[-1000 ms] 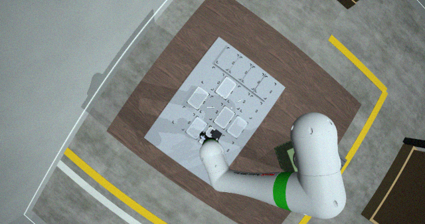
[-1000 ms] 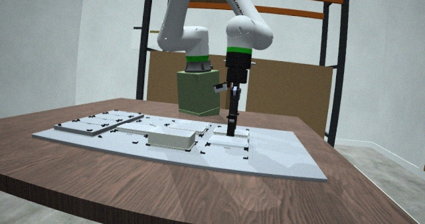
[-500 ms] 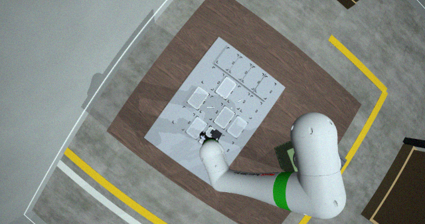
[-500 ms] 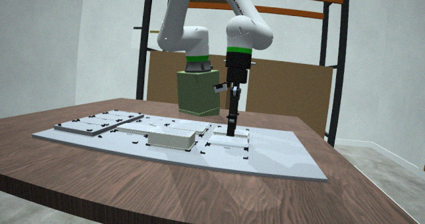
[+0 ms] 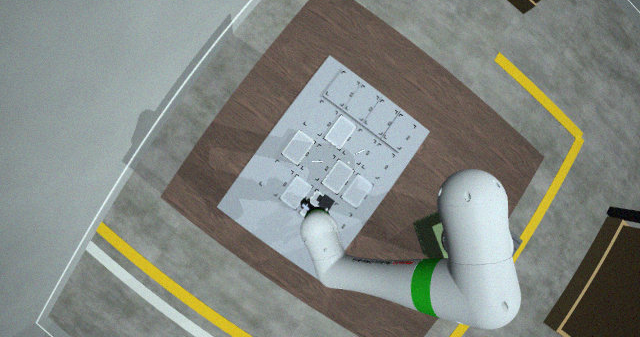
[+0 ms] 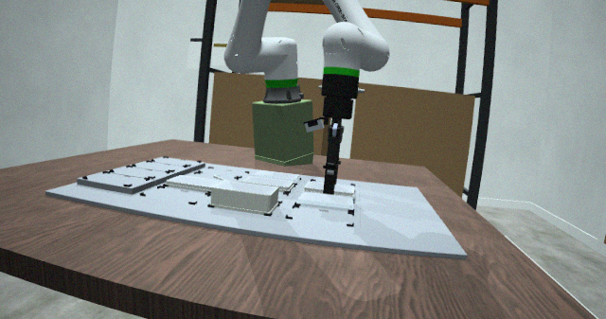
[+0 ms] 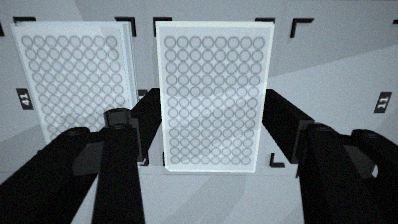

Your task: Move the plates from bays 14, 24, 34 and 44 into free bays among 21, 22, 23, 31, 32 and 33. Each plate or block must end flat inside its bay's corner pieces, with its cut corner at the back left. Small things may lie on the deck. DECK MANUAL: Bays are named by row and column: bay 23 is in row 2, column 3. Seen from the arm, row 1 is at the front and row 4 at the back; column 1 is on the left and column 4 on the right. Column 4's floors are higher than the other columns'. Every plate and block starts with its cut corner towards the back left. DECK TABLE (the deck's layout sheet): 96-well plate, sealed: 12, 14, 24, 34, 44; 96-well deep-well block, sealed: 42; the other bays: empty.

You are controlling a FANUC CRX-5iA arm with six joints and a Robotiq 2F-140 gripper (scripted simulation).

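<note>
The white scrap lies 30 mm below my hand, 20 mm behind it and 10 mm to the right of it. Also, from my hand: sealed deep-well block 240 mm ahead, 120 mm to the right, 10 mm below; then sealed plate 180 mm to the right, 80 mm behind, 30 mm below; then round thing 240 mm to the right, 40 mm ahead, 30 mm below.
</note>
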